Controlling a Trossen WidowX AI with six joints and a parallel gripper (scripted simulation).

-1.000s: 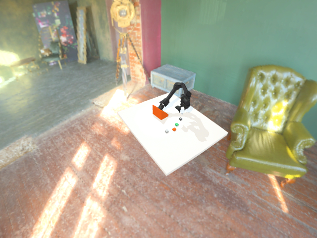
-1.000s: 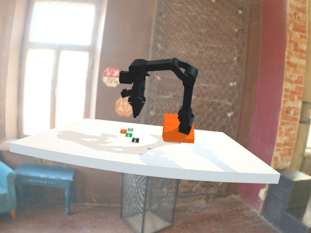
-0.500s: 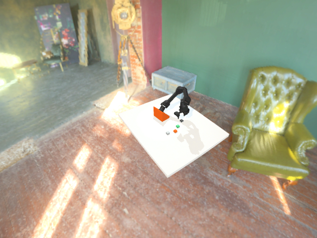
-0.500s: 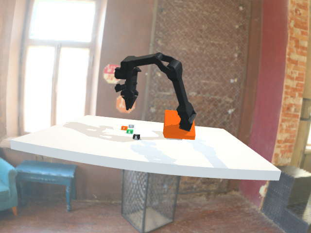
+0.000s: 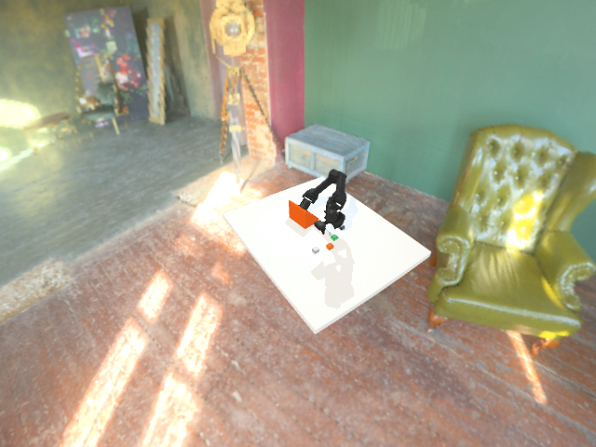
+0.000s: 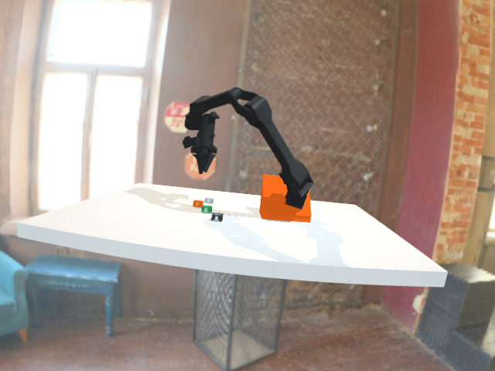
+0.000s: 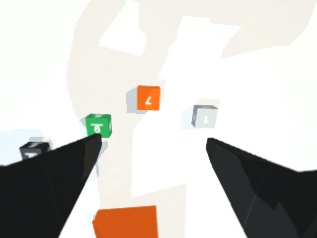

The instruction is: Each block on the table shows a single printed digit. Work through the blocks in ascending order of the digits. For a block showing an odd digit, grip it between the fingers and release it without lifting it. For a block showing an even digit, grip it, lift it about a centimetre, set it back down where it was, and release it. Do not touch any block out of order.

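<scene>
My gripper tip is now 110 mm above the grey block, 80 mm to the left of it and 10 mm past it. Round my gripper tip: black block 180 mm to the left, 110 mm below, 110 mm behind; orange block 110 mm below, 10 mm to the left, 10 mm ahead; green block 110 mm below, 80 mm to the left, 50 mm behind.
</scene>
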